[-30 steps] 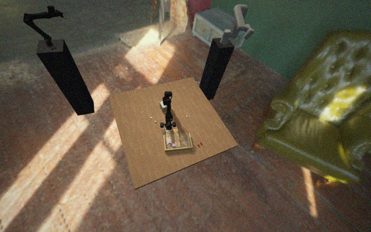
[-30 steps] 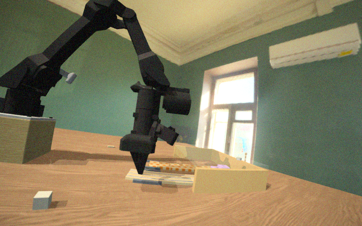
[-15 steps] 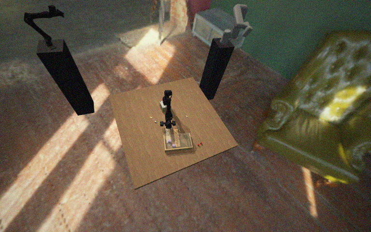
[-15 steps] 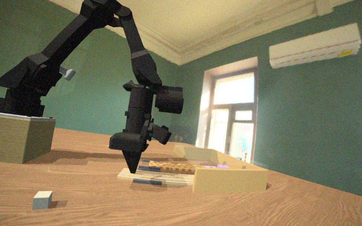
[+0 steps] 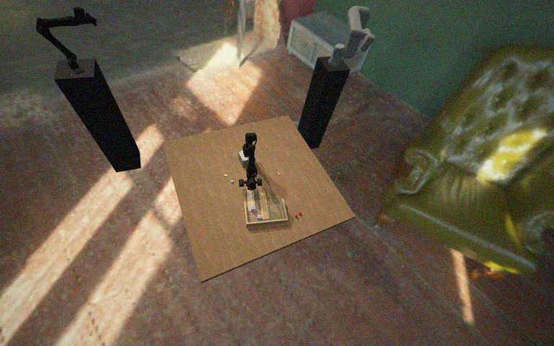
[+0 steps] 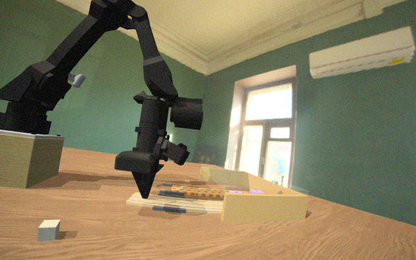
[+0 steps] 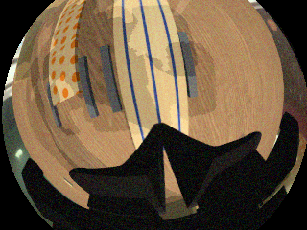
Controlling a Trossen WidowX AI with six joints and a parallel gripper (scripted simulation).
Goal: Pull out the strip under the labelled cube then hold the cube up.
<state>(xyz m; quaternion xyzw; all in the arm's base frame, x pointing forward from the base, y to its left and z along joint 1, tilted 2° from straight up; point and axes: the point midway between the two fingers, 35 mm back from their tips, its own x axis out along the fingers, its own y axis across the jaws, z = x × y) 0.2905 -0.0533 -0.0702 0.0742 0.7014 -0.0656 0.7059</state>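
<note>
Now: gripper tip 90 mm short of the blue-lined strip and 20 mm to the left of it. Round my gripper tip: small grey cube (100 mm behind, 130 mm to the right); then orange-dotted strip (190 mm ahead, 60 mm to the left).
</note>
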